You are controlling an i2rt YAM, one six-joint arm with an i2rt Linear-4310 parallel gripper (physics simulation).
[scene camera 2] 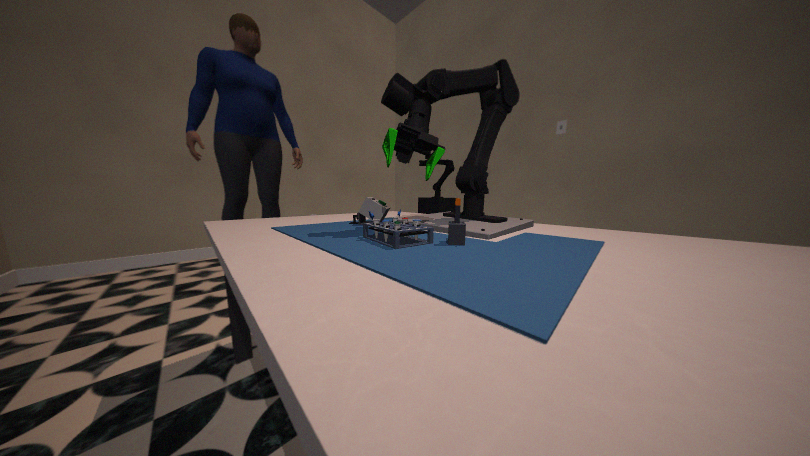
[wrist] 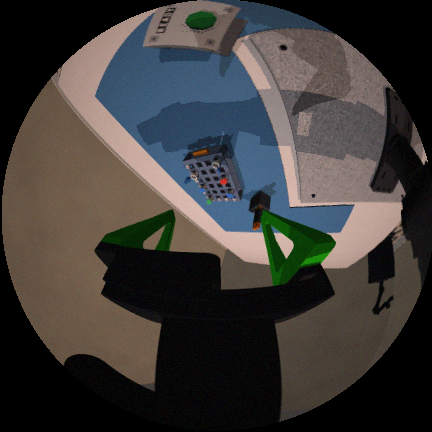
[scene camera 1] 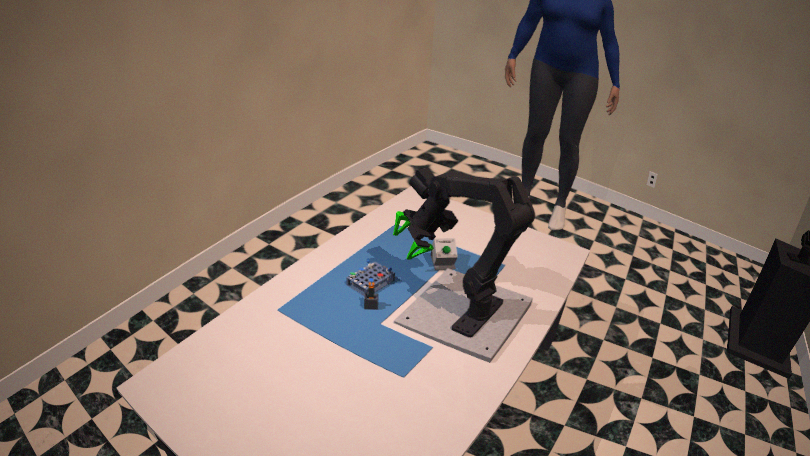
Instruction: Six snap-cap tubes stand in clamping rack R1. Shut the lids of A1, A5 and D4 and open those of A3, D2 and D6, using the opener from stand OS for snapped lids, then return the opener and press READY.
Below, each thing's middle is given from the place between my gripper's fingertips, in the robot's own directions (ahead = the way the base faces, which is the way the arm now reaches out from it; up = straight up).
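Grey box with green button (scene camera 1: 444,255): 10 cm below my hand, 3 cm behind it, 21 cm to the right of it.
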